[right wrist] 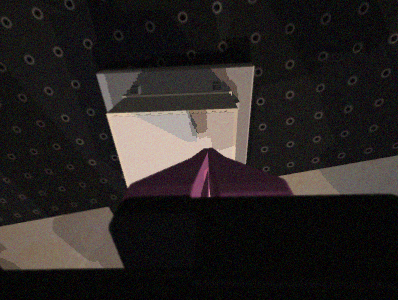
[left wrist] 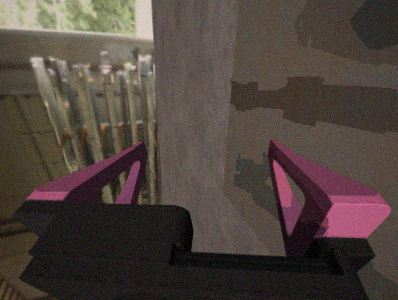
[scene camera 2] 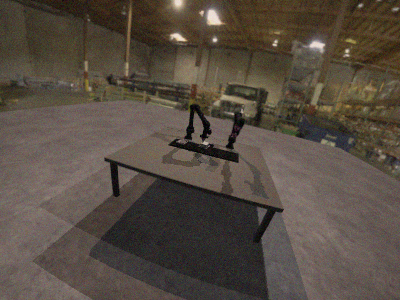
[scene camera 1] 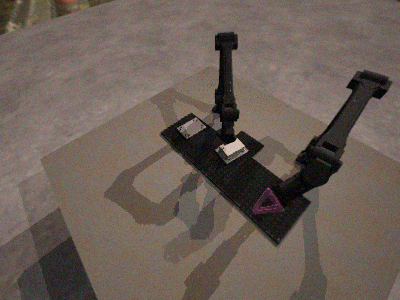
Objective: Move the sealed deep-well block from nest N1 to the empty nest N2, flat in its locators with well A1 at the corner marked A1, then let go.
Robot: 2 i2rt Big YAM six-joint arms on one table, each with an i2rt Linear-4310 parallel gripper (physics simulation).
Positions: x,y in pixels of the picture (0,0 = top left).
Scene:
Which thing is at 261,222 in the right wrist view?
The right gripper.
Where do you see a pale block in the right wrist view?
At 152,131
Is the left gripper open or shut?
Open.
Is the right gripper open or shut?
Shut.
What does the right gripper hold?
Nothing.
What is the left gripper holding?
Nothing.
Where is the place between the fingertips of the left gripper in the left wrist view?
205,147

